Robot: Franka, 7 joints.
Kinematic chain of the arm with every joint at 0, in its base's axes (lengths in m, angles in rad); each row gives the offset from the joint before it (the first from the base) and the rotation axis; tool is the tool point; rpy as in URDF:
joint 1: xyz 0 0 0.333 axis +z
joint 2: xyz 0 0 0 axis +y
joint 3: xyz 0 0 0.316 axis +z
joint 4: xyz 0.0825 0 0 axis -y
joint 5: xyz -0.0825 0 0.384 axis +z
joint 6: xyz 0 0 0 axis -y
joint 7: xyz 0.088 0 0 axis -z
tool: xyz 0 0 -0.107 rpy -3.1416 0 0
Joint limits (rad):
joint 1: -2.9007..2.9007
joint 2: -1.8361..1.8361
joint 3: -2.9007..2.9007
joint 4: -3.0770..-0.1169
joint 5: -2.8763..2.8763
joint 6: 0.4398..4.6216
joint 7: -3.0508..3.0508
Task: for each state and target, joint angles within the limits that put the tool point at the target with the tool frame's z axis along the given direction. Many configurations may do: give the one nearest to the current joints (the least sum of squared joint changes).
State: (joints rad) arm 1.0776 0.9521 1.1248 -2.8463 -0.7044 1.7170 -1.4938
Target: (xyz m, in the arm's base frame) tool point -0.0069 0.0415 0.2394 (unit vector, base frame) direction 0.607 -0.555 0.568
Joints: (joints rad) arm 0.7236 0.4307 1.1171 -3.0743 -0.2759 0.9201 -1.4938
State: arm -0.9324 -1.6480 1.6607 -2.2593 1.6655 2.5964 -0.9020
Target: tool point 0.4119 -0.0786 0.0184 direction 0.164 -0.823 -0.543
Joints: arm -1.6273 -1.8361 2.2913 -2.3127 1.4802 2.7113 -0.9020
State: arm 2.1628 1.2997 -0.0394 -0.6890 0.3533 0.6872 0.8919
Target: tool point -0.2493 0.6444 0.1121 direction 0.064 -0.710 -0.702
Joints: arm 2.0092 1.2403 -0.2120 -0.8393 0.3539 1.2781 0.8919
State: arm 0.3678 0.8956 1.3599 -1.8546 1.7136 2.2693 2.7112
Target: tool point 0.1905 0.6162 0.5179 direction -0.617 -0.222 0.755
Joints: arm 0.2942 1.1665 1.3999 -1.4752 1.2740 1.3457 2.7112
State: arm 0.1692 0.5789 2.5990 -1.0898 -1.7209 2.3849 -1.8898
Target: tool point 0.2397 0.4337 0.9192 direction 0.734 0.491 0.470
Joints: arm -0.4077 0.6192 2.1429 -1.3912 -2.4036 2.3035 -1.8898
